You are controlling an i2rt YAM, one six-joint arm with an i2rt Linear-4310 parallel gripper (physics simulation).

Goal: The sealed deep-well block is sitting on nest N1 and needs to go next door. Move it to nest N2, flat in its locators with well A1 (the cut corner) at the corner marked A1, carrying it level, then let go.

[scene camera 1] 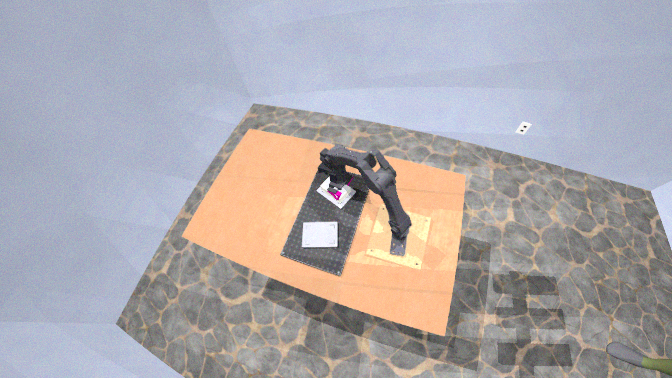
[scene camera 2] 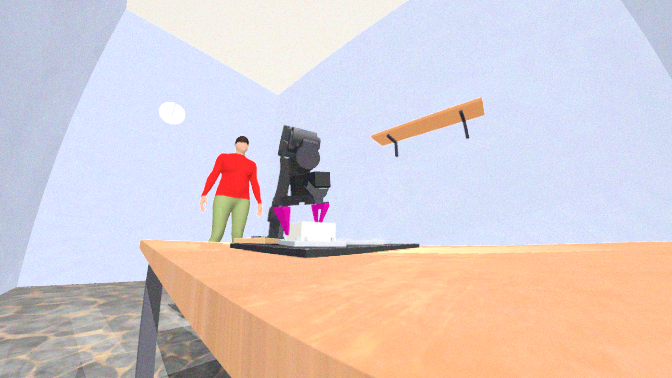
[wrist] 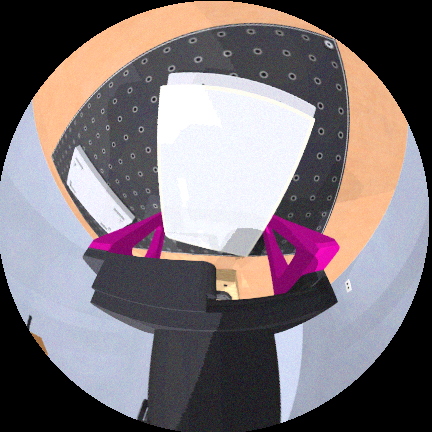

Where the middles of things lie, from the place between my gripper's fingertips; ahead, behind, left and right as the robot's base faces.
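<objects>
The white block [scene camera 2: 316, 231] is 2 cm to the right of my hand and 4 cm ahead of it. Going by their middles, the white block is the nearest to my hand of the things named here. As for the white nest plate [scene camera 1: 317, 234], my hand is 22 cm to the right of it and 6 cm short of it, and 2 cm above it.
</objects>
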